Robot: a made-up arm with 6 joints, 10 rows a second.
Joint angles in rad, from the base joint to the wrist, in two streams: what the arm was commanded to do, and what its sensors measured. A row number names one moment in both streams.
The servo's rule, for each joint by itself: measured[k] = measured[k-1] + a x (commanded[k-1-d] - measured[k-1]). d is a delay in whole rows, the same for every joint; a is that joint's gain. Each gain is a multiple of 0.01, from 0.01 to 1. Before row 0 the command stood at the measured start. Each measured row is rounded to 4 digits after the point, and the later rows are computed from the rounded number. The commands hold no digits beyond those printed.
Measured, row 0:
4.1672 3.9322 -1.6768 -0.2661 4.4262 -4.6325
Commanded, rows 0 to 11:
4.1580 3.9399 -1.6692 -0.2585 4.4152 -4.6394
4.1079 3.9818 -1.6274 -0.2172 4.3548 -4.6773
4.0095 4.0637 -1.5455 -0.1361 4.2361 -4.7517
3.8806 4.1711 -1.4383 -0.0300 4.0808 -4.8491
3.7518 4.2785 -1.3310 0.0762 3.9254 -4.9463
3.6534 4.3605 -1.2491 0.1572 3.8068 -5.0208
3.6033 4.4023 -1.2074 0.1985 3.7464 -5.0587
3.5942 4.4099 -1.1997 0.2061 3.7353 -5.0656
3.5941 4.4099 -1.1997 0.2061 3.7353 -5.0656
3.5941 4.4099 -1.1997 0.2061 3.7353 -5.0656
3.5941 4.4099 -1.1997 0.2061 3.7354 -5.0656
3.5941 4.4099 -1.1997 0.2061 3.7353 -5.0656
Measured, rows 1 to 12:
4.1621 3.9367 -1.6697 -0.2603 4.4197 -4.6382
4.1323 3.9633 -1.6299 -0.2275 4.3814 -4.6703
4.0648 4.0225 -1.5506 -0.1580 4.2957 -4.7370
3.9635 4.1102 -1.4450 -0.0607 4.1689 -4.8289
3.8471 4.2095 -1.3378 0.0433 4.0252 -4.9252
3.7406 4.2986 -1.2544 0.1299 3.8963 -5.0036
3.6651 4.3598 -1.2102 0.1820 3.8079 -5.0488
3.6261 4.3894 -1.2003 0.2003 3.7651 -5.0626
3.6085 4.4015 -1.1997 0.2047 3.7475 -5.0651
3.6006 4.4065 -1.1997 0.2058 3.7403 -5.0655
3.5970 4.4085 -1.1997 0.2060 3.7374 -5.0656
3.5954 4.4093 -1.1997 0.2061 3.7362 -5.0656
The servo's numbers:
d 0
a 0.55 0.59 0.94 0.76 0.59 0.82

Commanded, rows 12 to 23:
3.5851 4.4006 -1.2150 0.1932 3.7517 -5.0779
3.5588 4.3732 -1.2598 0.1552 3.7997 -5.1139
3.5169 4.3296 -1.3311 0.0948 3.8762 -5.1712
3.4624 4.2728 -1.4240 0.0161 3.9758 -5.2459
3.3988 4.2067 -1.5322 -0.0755 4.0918 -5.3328
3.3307 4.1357 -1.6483 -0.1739 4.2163 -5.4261
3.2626 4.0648 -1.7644 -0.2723 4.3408 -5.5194
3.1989 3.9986 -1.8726 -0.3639 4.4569 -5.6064
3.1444 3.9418 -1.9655 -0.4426 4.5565 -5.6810
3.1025 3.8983 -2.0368 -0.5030 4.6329 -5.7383
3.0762 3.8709 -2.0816 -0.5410 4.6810 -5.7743
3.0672 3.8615 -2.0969 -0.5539 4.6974 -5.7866
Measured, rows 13 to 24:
3.5897 4.4042 -1.2141 0.1963 3.7453 -5.0757
3.5727 4.3859 -1.2571 0.1651 3.7774 -5.1070
3.5420 4.3527 -1.3267 0.1117 3.8357 -5.1596
3.4982 4.3056 -1.4182 0.0390 3.9184 -5.2304
3.4435 4.2472 -1.5254 -0.0480 4.0207 -5.3144
3.3815 4.1814 -1.6409 -0.1437 4.1361 -5.4060
3.3161 4.1126 -1.7570 -0.2414 4.2569 -5.4990
3.2516 4.0453 -1.8657 -0.3345 4.3749 -5.5871
3.1926 3.9842 -1.9595 -0.4167 4.4820 -5.6641
3.1430 3.9335 -2.0322 -0.4823 4.5710 -5.7249
3.1063 3.8966 -2.0786 -0.5269 4.6359 -5.7654
3.0848 3.8759 -2.0958 -0.5474 4.6722 -5.7828

